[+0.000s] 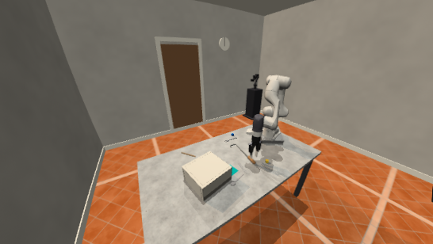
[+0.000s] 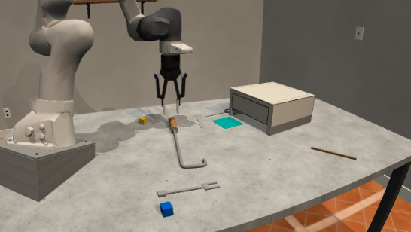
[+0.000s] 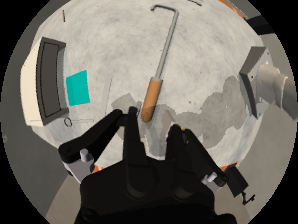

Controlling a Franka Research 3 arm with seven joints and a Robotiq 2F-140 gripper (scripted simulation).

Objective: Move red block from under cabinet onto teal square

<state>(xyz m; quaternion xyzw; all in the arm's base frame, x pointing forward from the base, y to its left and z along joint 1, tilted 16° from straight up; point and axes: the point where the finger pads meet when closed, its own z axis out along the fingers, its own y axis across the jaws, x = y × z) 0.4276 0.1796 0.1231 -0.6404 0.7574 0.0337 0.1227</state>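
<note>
Now: hand 110 mm past the yellow cube, 80 mm above it and 70 mm to the right of it. Round my hand: hook tool 160 mm to the right, 80 mm below, 20 mm ahead; then teal square 250 mm ahead, 90 mm below, 20 mm to the right; then grey fork-ended tool 440 mm to the right, 90 mm below, 50 mm behind.
</note>
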